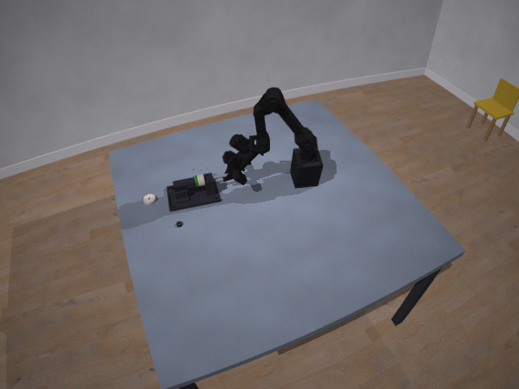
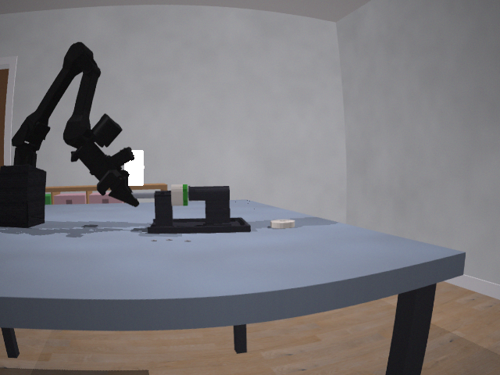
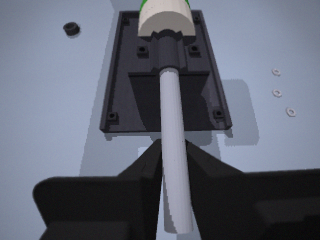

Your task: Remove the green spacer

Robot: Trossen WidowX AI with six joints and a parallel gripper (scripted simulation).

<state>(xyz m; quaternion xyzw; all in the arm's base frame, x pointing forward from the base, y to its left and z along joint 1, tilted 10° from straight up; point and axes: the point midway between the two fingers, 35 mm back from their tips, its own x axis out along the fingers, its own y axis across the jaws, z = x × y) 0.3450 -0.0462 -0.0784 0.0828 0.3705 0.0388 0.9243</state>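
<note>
My gripper is now 7 cm short of the grey shaft. Round my hand: green spacer: 14 cm ahead; white spacer: 13 cm ahead; black ring: 25 cm ahead, 16 cm to the left, 8 cm below.
</note>
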